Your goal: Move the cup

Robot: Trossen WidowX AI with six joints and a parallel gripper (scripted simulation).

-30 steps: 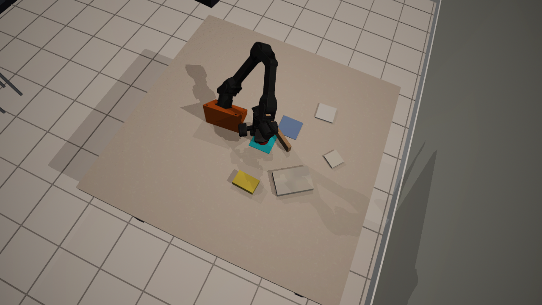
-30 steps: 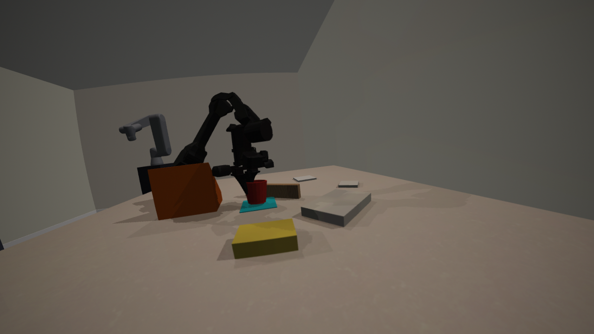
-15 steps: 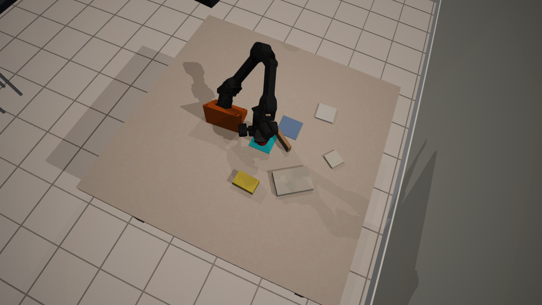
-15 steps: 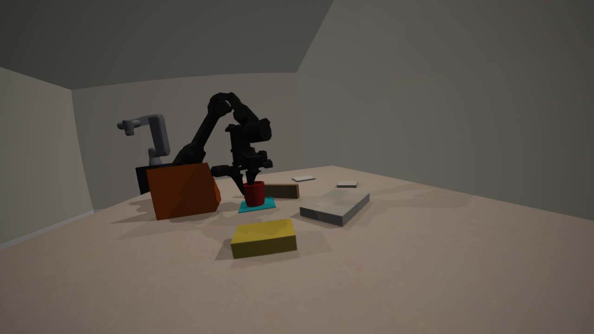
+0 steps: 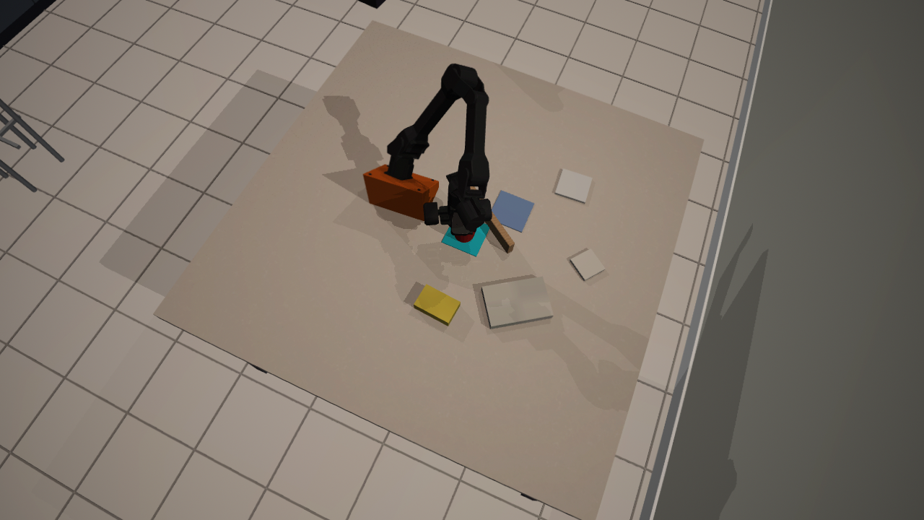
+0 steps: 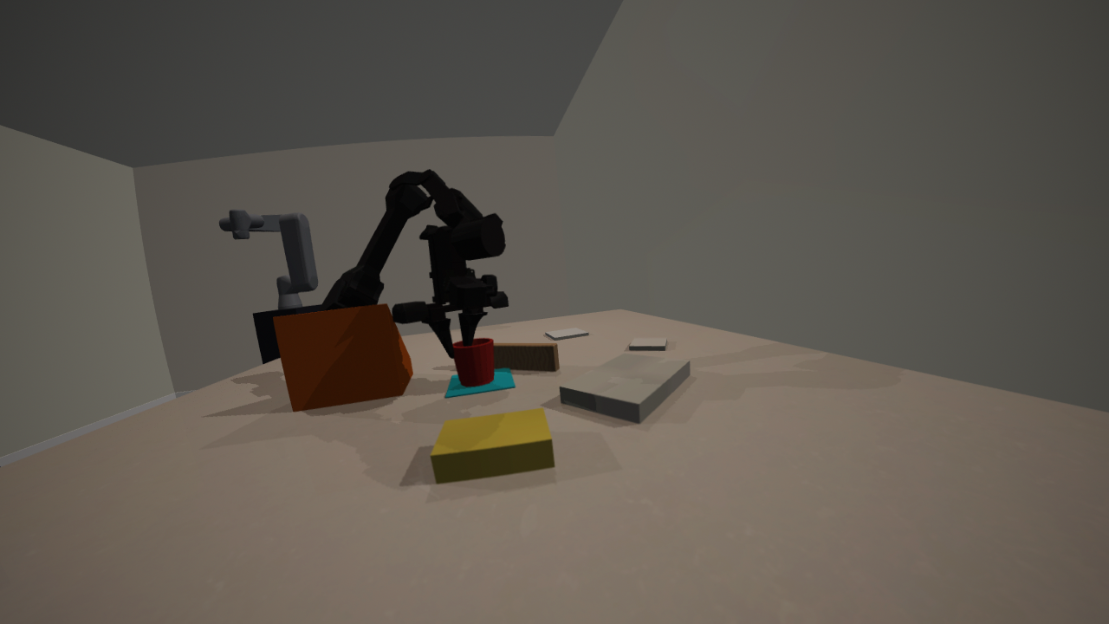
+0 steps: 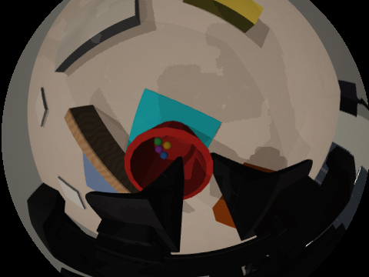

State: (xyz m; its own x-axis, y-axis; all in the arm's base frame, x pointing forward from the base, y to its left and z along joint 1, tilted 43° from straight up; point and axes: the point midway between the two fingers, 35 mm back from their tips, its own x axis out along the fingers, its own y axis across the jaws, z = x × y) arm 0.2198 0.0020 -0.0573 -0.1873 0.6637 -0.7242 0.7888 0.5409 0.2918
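My gripper tip is 20 mm short of the red cup, 20 mm above it and 10 mm to the right of it. From my gripper tip the other things lie so: teal pad (60 mm below, 30 mm ahead, 20 mm to the left); wooden bar (90 mm to the left, 60 mm ahead, 40 mm below); blue-grey pad (160 mm to the left, 100 mm ahead, 60 mm below).
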